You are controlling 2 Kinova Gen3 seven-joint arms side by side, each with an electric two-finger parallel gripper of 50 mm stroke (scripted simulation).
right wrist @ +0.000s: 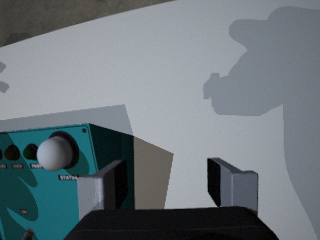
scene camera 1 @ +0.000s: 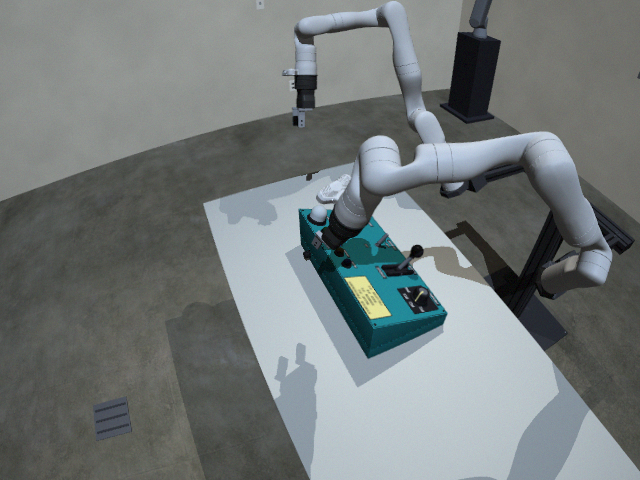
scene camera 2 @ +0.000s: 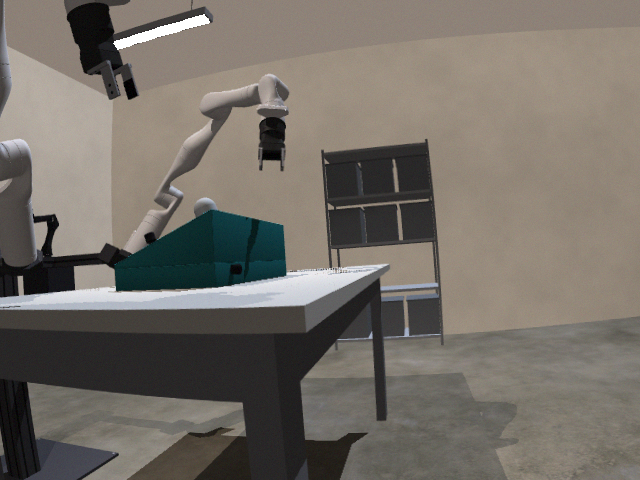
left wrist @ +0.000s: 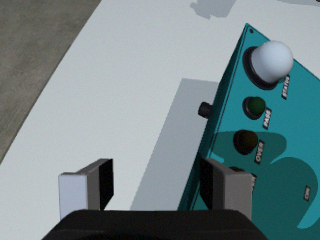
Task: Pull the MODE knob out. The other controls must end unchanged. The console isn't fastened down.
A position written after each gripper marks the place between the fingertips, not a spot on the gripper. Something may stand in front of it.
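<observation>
A teal console [scene camera 2: 215, 249] is visible, also in the left wrist view [left wrist: 270, 145]. The left gripper [scene camera 2: 271, 168] appears in the left wrist view [left wrist: 156, 177] and in scene camera 1 [scene camera 1: 324, 238] as well. For the right gripper [scene camera 2: 124, 97], the further views are scene camera 1 [scene camera 1: 298, 126] and the right wrist view [right wrist: 167, 176].
</observation>
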